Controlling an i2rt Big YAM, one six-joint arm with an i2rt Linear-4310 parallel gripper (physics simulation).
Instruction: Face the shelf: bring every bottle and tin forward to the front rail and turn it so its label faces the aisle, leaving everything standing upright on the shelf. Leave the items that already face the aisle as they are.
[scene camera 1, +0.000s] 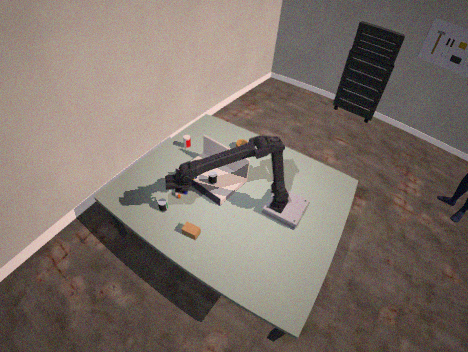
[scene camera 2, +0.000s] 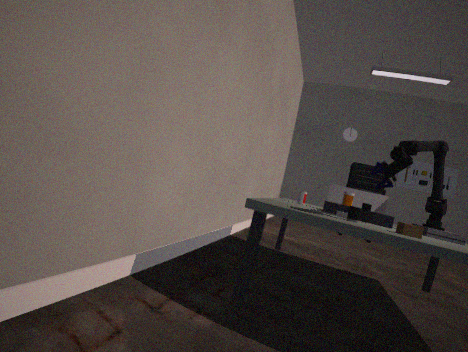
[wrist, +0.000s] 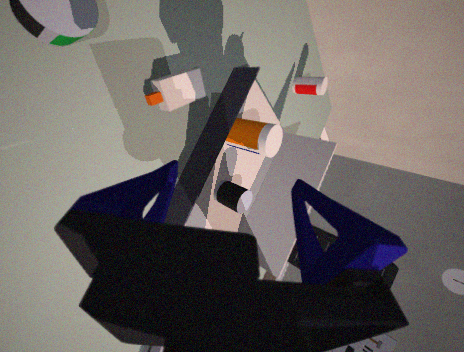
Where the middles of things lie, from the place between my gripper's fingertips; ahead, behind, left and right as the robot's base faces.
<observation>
The white bottle with orange cap (wrist: 170, 92) lies 21 cm below my hand, 10 cm ahead of it and 5 cm to the right of it. From my hand the other things lie so: shelf (scene camera 1: 230, 177) 28 cm to the right, 13 cm below; shelf board (scene camera 1: 228, 181) 28 cm to the right, 21 cm below; dark rail (wrist: 201, 161) 19 cm below, 14 cm to the right, 1 cm ahead.
</observation>
